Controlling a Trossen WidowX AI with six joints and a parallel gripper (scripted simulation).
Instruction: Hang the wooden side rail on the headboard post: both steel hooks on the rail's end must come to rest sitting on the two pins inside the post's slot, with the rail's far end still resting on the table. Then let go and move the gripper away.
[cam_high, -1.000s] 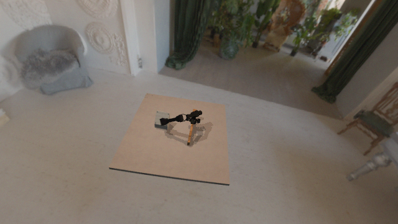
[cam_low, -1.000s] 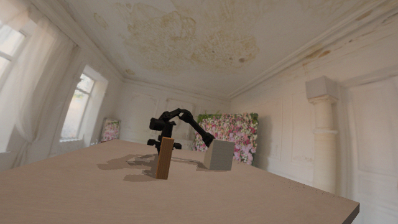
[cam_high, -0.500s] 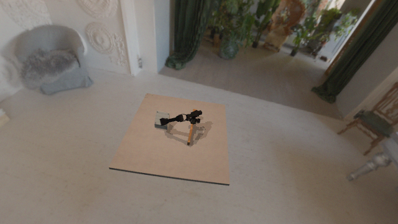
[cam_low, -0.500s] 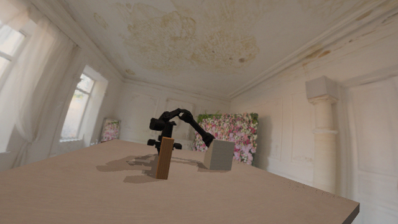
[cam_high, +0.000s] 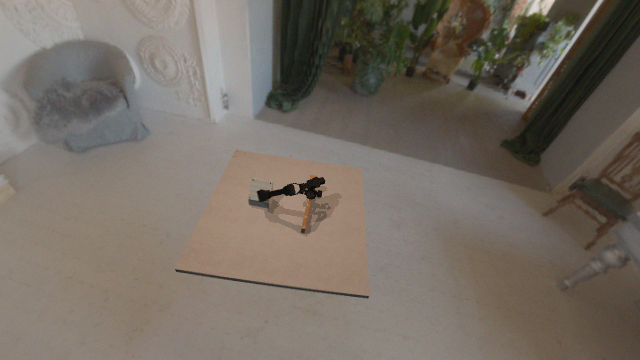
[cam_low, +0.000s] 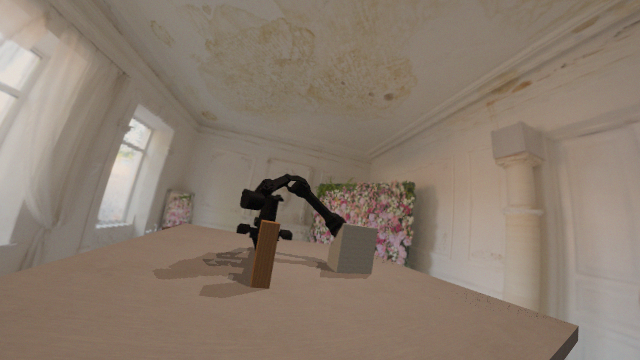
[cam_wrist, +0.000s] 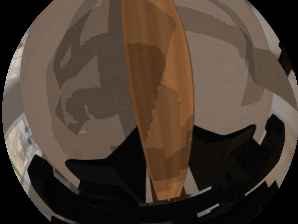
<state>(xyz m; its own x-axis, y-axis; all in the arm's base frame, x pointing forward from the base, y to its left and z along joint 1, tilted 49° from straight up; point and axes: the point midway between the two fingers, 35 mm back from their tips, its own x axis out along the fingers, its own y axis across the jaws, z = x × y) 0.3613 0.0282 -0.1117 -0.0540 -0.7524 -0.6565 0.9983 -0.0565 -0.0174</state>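
My gripper tip is now 12 cm to the right of the wooden headboard post and 4 cm below it.
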